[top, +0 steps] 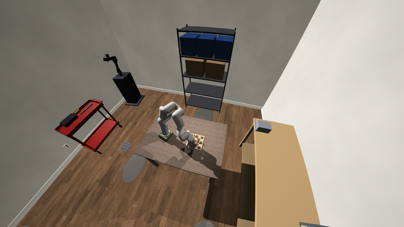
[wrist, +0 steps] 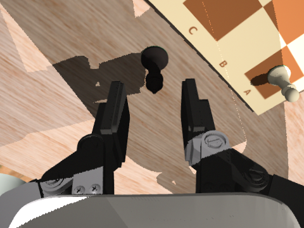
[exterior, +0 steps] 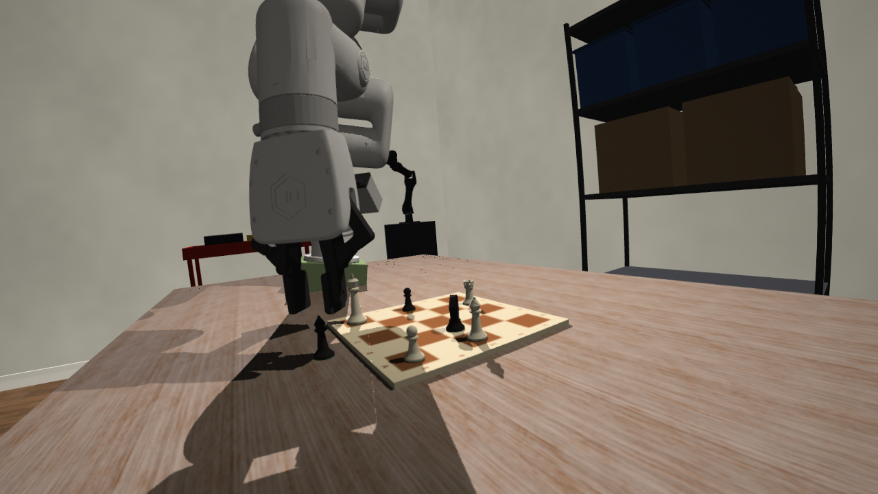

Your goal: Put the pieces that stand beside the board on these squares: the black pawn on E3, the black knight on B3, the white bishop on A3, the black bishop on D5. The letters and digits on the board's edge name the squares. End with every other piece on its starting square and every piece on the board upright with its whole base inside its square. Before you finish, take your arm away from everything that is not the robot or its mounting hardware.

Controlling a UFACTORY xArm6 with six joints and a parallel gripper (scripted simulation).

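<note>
My hand is 5 cm above the black knight. Also, from my hand: white pawn 9 cm ahead, 5 cm to the left, 5 cm below; tall white piece 7 cm to the left, 7 cm behind, 3 cm below; tall black piece 13 cm to the left, 6 cm ahead, 5 cm below.
</note>
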